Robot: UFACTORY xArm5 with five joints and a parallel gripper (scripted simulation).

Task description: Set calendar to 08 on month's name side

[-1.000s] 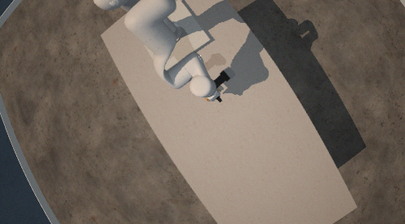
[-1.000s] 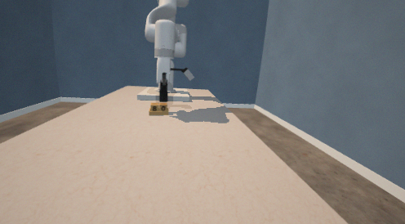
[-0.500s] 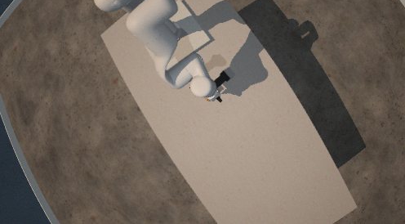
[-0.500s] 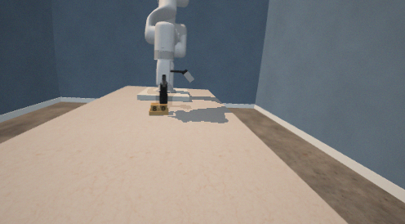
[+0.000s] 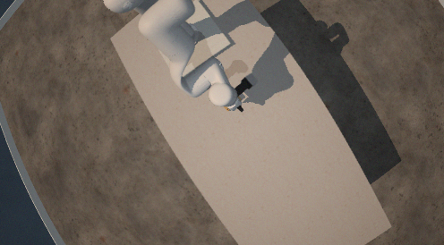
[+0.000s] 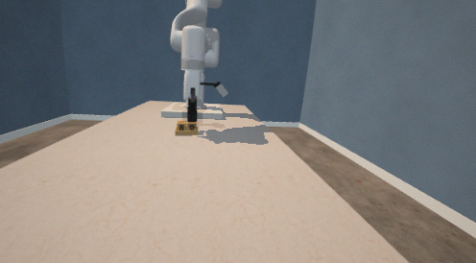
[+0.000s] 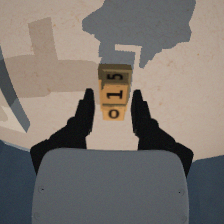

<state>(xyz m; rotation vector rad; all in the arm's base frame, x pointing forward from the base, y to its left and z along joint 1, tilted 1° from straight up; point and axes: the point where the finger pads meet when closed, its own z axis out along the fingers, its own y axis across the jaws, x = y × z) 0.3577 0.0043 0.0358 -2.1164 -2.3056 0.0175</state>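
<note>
Right now the wooden calendar tray is 2 cm to the right of my hand and 6 cm below it.
</note>
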